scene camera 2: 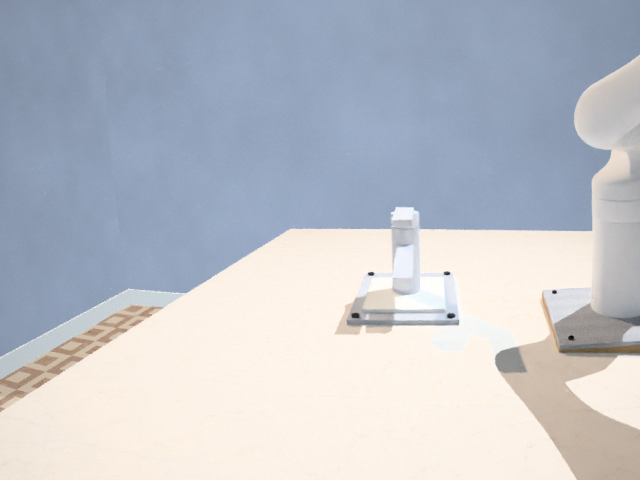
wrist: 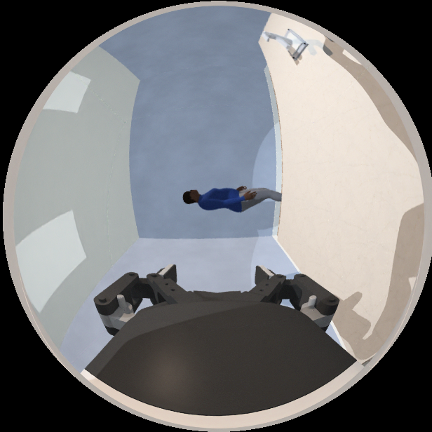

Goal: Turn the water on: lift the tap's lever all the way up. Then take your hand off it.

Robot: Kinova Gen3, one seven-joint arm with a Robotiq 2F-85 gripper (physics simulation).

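Frame: origin at the arm's base, x right, y ahead, z up, level; millimetres.
Seen in the pictures: arm's base, origin of its link: (scene camera 2: 619,305).
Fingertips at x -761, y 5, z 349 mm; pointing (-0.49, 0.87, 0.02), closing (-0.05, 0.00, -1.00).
Offsets run from my fingertips to a thing's top centre. "*": to the spot under its first point. Level surfaces: height alone.
The white tap @(* dx +669, dy +316, dz -308 mm) (scene camera 2: 406,286) (wrist: 284,41) stands upright on a square plate @(dx +786, dy +352, dz -358 mm) (scene camera 2: 403,319) with dark bolts at its corners. Its spout @(dx +719, dy +335, dz -271 mm) (scene camera 2: 403,259) points toward the scene camera. The lever @(dx +737, dy +339, dz -214 mm) (scene camera 2: 403,216) (wrist: 269,36) is the small white block on top of the tap; its exact tilt is hard to tell. My gripper (wrist: 215,274) is open, with its two fingers wide apart and no thing between them. It is well away from the tap, which shows small at the upper right of the wrist view. The gripper does not show in the scene view.
The white arm (scene camera 2: 616,248) stands on its own bolted base plate (scene camera 2: 581,330) at the right of the tap, on the same pale table @(dz -370 mm) (scene camera 2: 232,382) (wrist: 345,165). A person in a blue top (wrist: 220,199) is beyond the table edge. A patterned floor (scene camera 2: 67,356) shows at the left.
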